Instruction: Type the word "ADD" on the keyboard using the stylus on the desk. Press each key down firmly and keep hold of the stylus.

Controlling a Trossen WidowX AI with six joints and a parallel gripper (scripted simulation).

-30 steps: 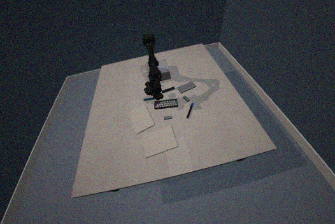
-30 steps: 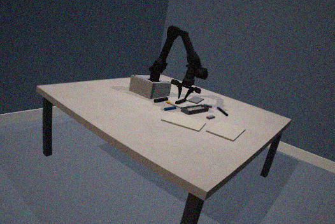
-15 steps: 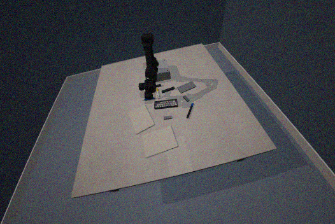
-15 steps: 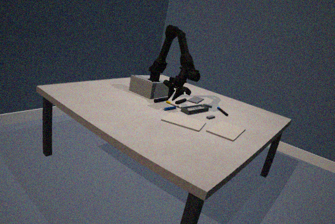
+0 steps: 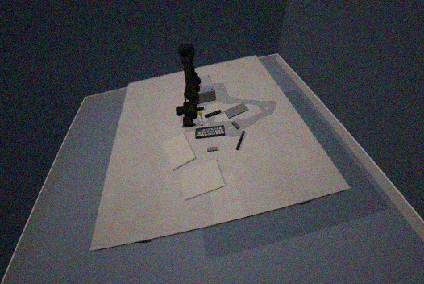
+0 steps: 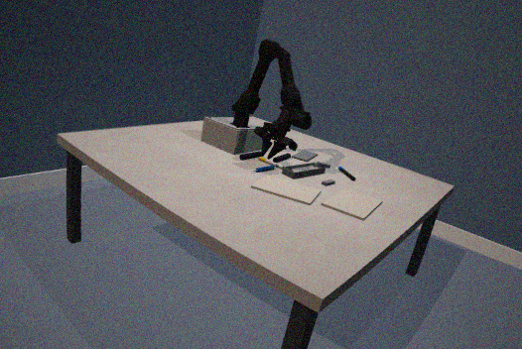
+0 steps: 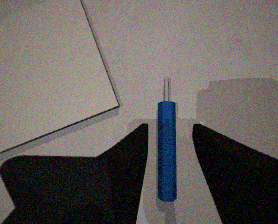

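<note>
My gripper tip is 5 cm above the blue stylus and 2 cm to the left of it. Also, from my gripper tip: stylus tip 5 cm to the right, 5 cm below; then white-and-yellow marker 9 cm to the left, 7 cm behind, 5 cm below; then small grey block 19 cm ahead, 18 cm to the left, 5 cm below.
</note>
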